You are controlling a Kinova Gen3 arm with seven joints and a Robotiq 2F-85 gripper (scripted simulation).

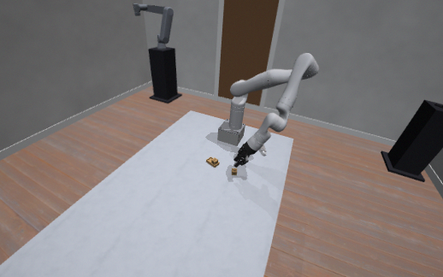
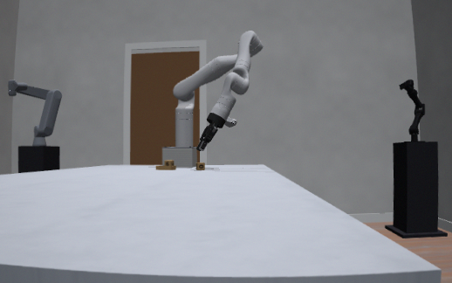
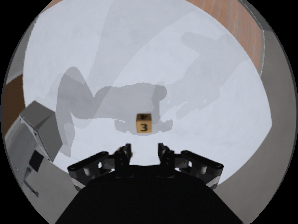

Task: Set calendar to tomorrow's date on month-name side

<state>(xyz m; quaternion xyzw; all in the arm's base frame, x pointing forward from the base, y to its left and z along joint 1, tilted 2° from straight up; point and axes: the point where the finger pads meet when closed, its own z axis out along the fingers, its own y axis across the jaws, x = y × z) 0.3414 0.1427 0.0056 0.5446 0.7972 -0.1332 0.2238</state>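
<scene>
Right now my hand is 80 mm above the wooden digit cube. The rest, counted from my hand: wooden calendar tray: 150 mm to the right, 90 mm below, 20 mm behind.
</scene>
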